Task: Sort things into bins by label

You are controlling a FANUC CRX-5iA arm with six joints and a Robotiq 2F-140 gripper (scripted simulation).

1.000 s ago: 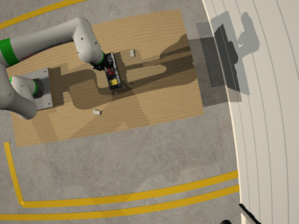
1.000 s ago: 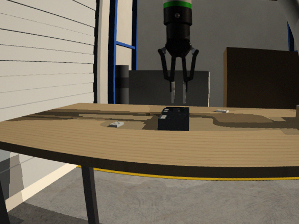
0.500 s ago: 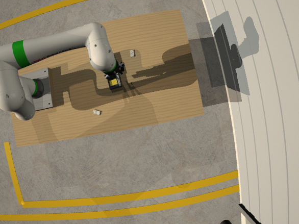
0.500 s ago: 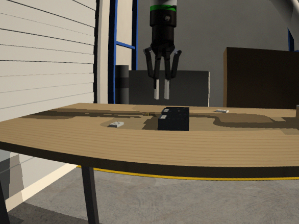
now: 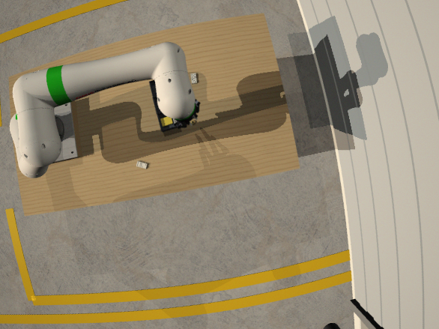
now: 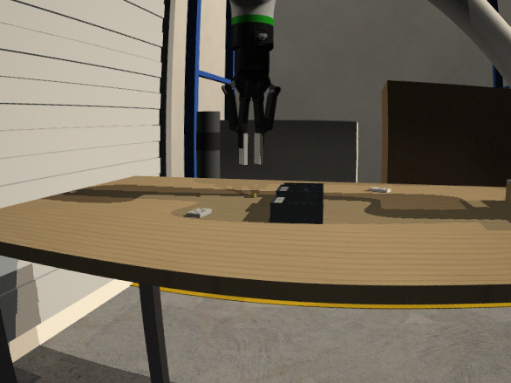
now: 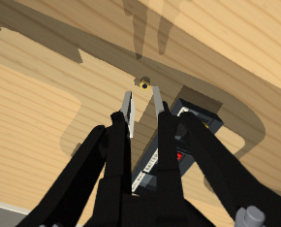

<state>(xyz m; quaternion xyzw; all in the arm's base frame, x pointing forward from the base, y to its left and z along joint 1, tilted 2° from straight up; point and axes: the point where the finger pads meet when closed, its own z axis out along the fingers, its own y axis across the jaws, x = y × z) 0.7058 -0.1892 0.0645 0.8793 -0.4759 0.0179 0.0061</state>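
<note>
Right now the nut is 10 cm below my hand. The rest, counted from my hand: yellow pad (12 cm behind, 9 cm below, 5 cm to the left); then black piece (13 cm to the left, 12 cm behind, 7 cm below); then black three-part bin (13 cm to the left, 11 cm behind, 8 cm below).
</note>
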